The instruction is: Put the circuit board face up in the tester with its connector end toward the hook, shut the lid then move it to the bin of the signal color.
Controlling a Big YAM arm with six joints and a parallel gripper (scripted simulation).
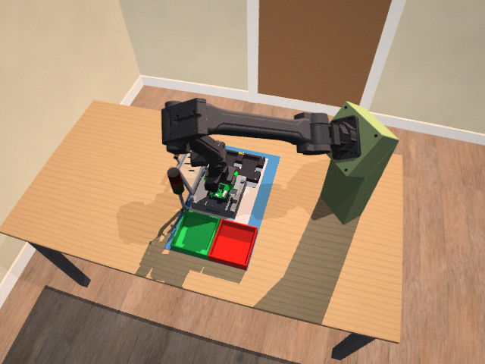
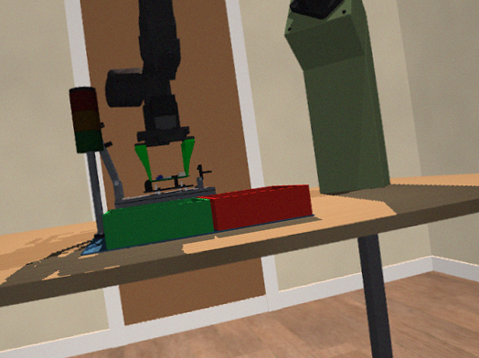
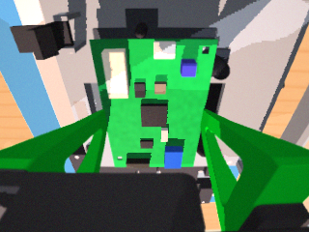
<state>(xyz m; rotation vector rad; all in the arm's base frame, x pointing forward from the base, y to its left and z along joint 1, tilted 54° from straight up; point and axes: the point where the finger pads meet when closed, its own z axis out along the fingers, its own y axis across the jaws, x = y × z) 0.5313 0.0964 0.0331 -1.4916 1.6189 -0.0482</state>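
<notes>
My hand is right at the green circuit board. The rest, counted from my hand: latch hook 70 mm behind, 40 mm to the left; tester plate 10 mm ahead, 10 mm to the left, 20 mm below; tester lid 120 mm ahead, 20 mm to the left, 90 mm above.
</notes>
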